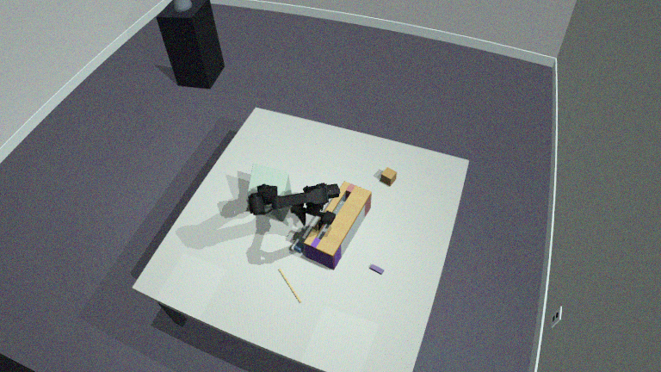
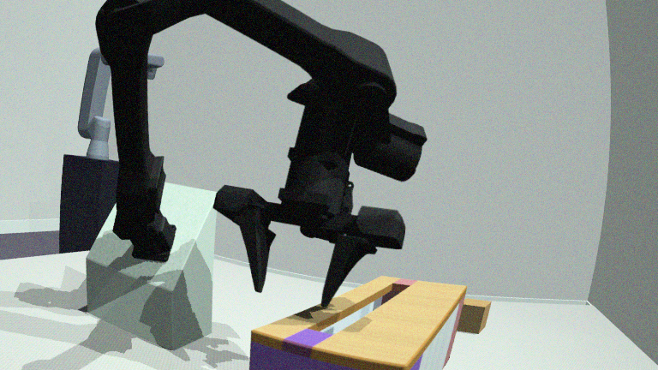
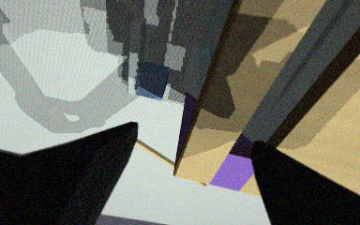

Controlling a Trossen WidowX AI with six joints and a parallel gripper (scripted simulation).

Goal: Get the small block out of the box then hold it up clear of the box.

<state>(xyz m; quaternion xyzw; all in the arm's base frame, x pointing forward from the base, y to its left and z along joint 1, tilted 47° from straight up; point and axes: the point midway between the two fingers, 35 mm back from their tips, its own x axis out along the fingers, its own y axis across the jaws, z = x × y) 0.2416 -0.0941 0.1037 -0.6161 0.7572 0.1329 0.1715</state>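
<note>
The blue block is 60 mm behind my gripper tip, 40 mm to the right of it and 130 mm below it. Also, from my gripper tip: box 60 mm ahead, 110 mm to the left, 90 mm below; purple piece 310 mm ahead, 70 mm to the right, 140 mm below; thin wooden stick 50 mm behind, 230 mm to the right, 140 mm below.
</note>
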